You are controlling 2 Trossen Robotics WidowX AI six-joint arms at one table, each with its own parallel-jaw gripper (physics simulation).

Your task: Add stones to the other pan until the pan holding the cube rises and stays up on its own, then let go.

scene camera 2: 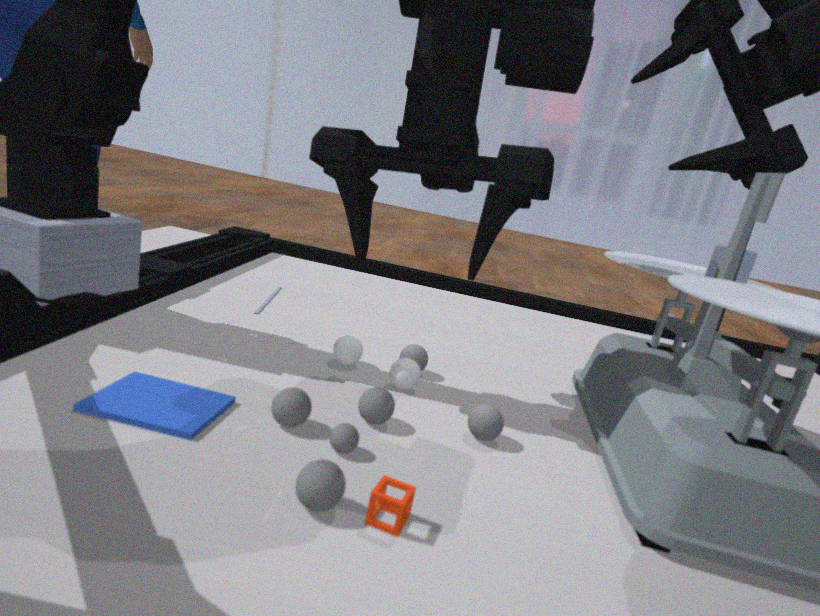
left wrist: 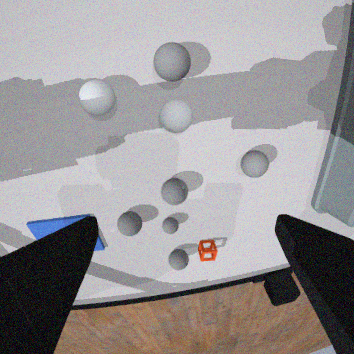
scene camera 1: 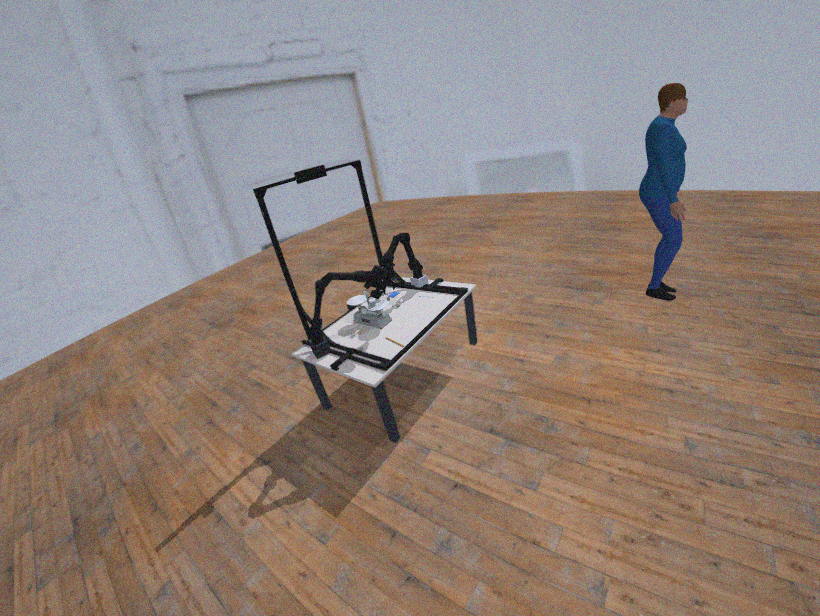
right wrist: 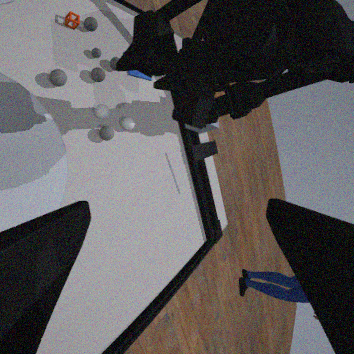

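Seen in the pictures: left gripper, fingertip midpoint: [scene camera 2: 414, 271] [left wrist: 188, 224] [scene camera 1: 389, 291] [right wrist: 136, 76]; right gripper, fingertip midpoint: [scene camera 2: 651, 123] [scene camera 1: 385, 285] [right wrist: 179, 208]; left arm's base, origin of the base link: [scene camera 2: 52, 210] [scene camera 1: 418, 276]; right arm's base, origin of the base link: [scene camera 1: 318, 341].
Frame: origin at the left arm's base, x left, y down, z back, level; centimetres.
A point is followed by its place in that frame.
Several round stones, grey [scene camera 2: 320, 484] @(x -12.7, y 6.6, z -35.9 cm) [left wrist: 172, 61] @(x 11.5, y 6.0, z -32.2 cm) [right wrist: 58, 77] @(x 4.0, y 6.3, z -41.9 cm) and paler [scene camera 2: 347, 349] [left wrist: 176, 116], lie apart on the table. The balance [scene camera 2: 702, 490] @(x -2.2, y 4.3, z -55.4 cm) [left wrist: 340, 170] @(x 3.9, y 5.8, z -51.6 cm) [scene camera 1: 371, 318] @(x 17.7, y 2.6, z -59.7 cm) stands at the right in scene camera 2, with a near pan [scene camera 2: 749, 298] @(x 1.4, y -6.8, z -55.0 cm) and a far pan [scene camera 2: 646, 261] @(x 20.9, y -5.6, z -50.0 cm), both seen almost edge-on. A pale bluish squarish shape [scene camera 2: 745, 261] @(x 16.6, y -7.8, z -56.9 cm) shows by its post; I cannot tell whether it is the cube. My left gripper [scene camera 2: 416, 267] @(x 4.6, y -2.4, z -32.9 cm) [left wrist: 188, 224] @(x 4.6, y -2.4, z -32.9 cm) is open and empty above the table behind the stones. My right gripper [scene camera 2: 652, 124] @(x 24.7, y -18.1, z -46.8 cm) [right wrist: 179, 208] @(x 24.7, y -18.1, z -46.8 cm) is open and empty above the pans.
An orange open-frame cube [scene camera 2: 391, 505] @(x -11.4, y 7.0, z -39.7 cm) [left wrist: 207, 250] @(x -9.4, y 6.9, z -39.0 cm) [right wrist: 72, 20] @(x -9.4, y 6.9, z -39.6 cm) lies beside a large stone. A blue plate [scene camera 2: 155, 404] @(x -9.2, y 8.3, z -21.2 cm) [left wrist: 55, 228] @(x -7.0, y 8.3, z -20.1 cm) lies at the left in scene camera 2. A thin rod [scene camera 2: 268, 300] @(x 18.1, y 8.6, z -11.2 cm) lies farther back. A black rail edges the table. A person [scene camera 1: 666, 159] stands away from it.
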